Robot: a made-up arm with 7 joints.
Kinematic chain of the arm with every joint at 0, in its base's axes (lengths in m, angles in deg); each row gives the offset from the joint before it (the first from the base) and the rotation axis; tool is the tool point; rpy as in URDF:
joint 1: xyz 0 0 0 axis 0.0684 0.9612 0.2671
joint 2: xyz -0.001 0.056 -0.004 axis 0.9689 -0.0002 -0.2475
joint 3: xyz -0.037 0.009 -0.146 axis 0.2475 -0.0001 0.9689
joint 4: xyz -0.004 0 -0.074 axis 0.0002 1 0
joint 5: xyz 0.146 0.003 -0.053 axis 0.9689 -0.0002 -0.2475
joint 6: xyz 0.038 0 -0.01 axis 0.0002 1 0
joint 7: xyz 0.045 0 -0.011 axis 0.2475 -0.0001 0.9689
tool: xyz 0 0 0 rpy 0 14.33 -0.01
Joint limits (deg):
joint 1: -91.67..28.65
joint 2: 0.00..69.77
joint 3: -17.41..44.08
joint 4: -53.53..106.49
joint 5: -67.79..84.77
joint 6: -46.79..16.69
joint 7: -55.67..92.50
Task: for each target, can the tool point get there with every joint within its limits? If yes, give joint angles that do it. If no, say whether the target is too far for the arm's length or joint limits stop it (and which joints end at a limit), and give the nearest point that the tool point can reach.
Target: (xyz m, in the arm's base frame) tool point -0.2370 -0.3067 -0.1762
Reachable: no: joint limits stop it (at a limit: joint 1, joint 2, joint 3, joint 4, joint 5, joint 6) | nearest point -0.3095 -0.0167 -0.3130 | short by 0.329 m
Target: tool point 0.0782 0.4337 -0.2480
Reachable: yes | joints -6.79 56.38 -1.81 69.62 -35.96 -22.74 32.26
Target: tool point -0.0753 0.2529 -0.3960
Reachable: yes | joints 15.92 21.22 14.64 52.82 51.15 -14.41 9.30
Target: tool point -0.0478 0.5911 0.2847
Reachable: no: too far | nearest point 0.1141 0.3667 0.2240 | short by 0.283 m
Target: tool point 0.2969 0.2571 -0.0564
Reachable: yes | joints -33.12 36.50 23.75 6.05 -30.04 -23.20 73.03
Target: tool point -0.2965 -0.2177 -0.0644
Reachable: no: joint limits stop it (at a limit: joint 1, joint 2, joint 3, joint 4, joint 6) | nearest point -0.3425 -0.0122 -0.2945 | short by 0.312 m
